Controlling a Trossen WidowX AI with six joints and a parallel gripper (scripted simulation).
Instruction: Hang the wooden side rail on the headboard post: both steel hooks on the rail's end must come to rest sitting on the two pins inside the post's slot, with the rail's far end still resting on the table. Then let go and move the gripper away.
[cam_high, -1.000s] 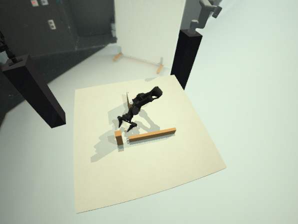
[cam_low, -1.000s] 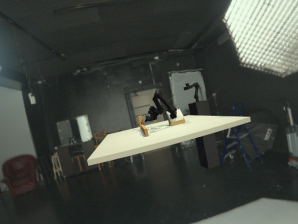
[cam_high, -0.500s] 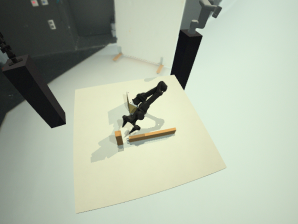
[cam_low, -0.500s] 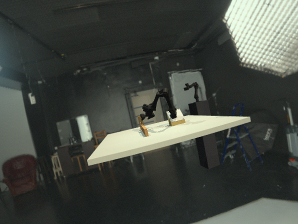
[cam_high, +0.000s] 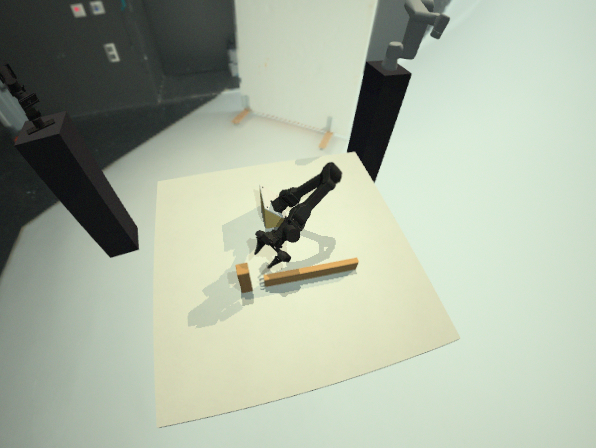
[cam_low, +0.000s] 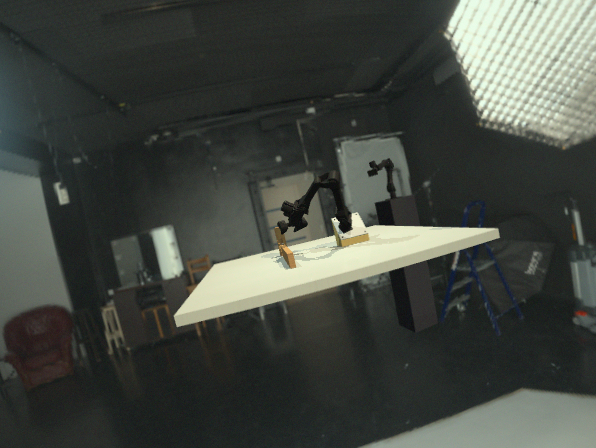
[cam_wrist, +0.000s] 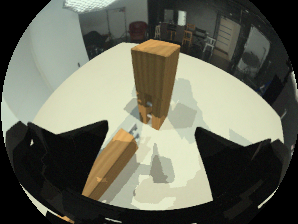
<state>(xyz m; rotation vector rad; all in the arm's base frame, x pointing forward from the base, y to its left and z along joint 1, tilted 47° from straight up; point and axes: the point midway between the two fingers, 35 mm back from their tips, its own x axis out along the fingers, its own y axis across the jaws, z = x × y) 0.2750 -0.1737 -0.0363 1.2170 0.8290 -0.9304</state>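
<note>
Now: gripper tip 3 cm short of the wooden headboard post, 9 cm to the left of it and 5 cm above it.
</note>
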